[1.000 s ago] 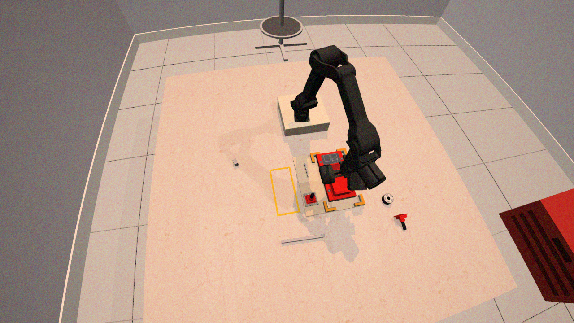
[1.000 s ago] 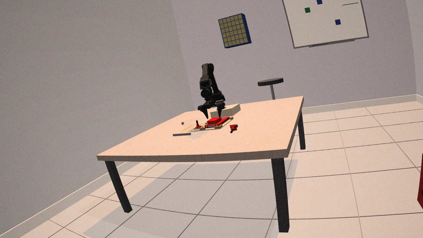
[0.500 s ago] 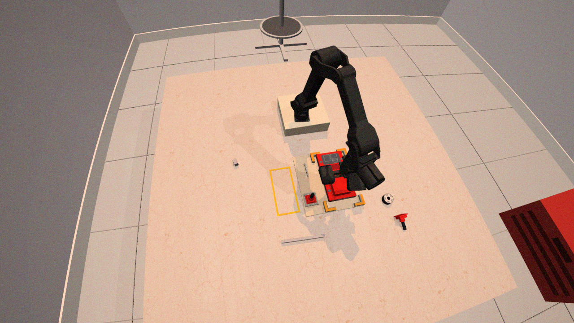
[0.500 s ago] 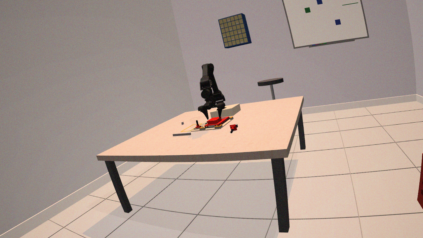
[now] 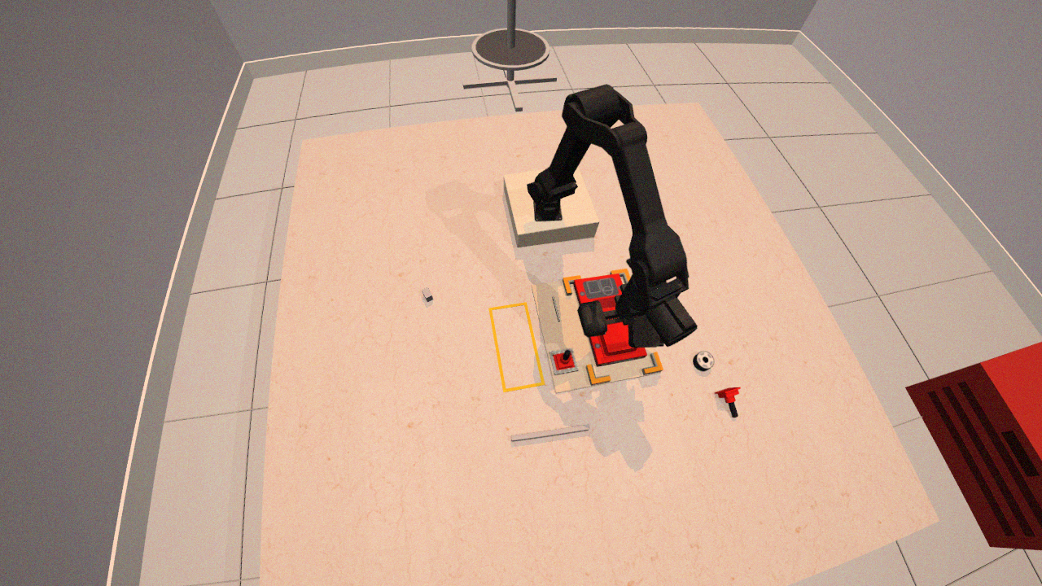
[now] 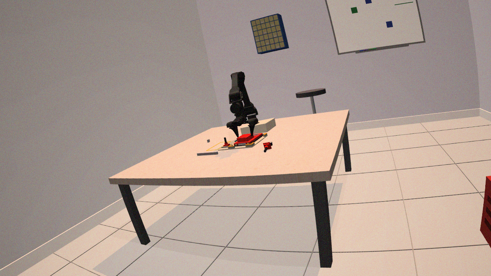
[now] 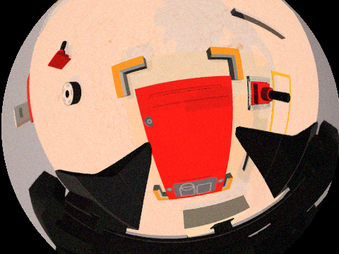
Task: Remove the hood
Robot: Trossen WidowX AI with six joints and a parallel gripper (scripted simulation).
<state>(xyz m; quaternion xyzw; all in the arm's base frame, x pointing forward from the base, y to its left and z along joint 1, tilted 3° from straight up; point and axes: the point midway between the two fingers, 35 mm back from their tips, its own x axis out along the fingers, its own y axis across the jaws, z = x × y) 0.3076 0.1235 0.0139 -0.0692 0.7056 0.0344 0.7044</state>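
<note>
The toy car hood lies right at my gripper tip. From my gripper tip the other things lie so: white wheel: 6 cm ahead, 19 cm to the left, 4 cm below; then grey bar: 19 cm ahead, 15 cm to the right, 4 cm below.
</note>
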